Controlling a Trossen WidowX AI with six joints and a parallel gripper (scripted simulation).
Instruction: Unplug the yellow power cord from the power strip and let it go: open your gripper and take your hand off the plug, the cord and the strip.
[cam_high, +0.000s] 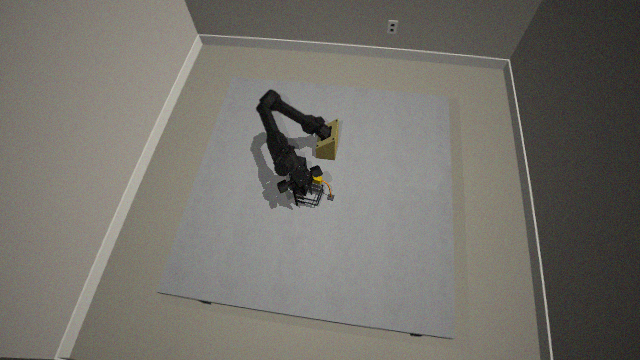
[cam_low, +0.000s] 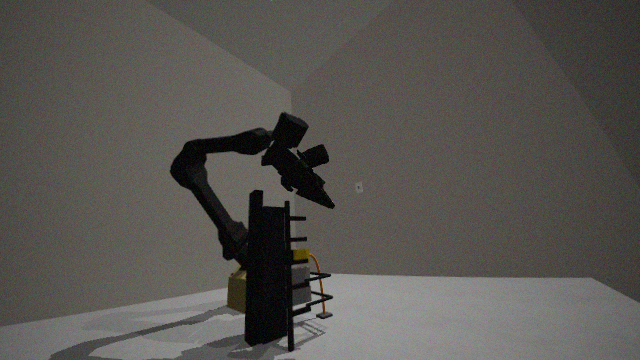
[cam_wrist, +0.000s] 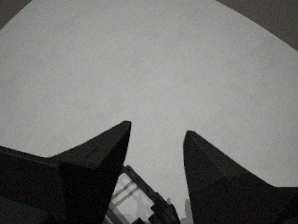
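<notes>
Right now the yellow plug is 14 cm behind my gripper tip and 9 cm below it.
</notes>
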